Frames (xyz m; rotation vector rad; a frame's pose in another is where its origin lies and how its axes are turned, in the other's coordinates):
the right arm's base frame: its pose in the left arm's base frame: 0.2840 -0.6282 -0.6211 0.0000 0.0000 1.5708
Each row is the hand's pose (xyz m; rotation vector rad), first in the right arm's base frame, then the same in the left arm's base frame.
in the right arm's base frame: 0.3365 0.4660 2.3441 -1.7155 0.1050 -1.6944
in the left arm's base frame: -0.1820 -0.2917 1.7230 -1.1036 -0.9763 -0.4697
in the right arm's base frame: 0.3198 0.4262 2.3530 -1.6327 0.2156 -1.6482
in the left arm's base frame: -0.1422 -0.3084 1.7319 -1.1311 -0.8672 -0.3960
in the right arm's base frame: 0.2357 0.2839 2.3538 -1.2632 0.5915 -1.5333
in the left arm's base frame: 0.0001 -0.3925 1.7327 -1.1635 -0.4214 -0.1923
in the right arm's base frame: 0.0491 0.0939 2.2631 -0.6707 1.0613 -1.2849
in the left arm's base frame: 0.1901 -0.5791 1.6420 -1.1289 0.2546 0.0951
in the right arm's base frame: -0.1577 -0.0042 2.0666 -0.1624 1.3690 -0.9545
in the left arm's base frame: 0.2882 -0.7859 1.4455 -1.0407 0.8200 0.3761
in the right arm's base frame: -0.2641 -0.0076 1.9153 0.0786 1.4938 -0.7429
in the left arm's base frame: 0.2916 -0.8923 1.2942 -0.9865 1.0961 0.5361
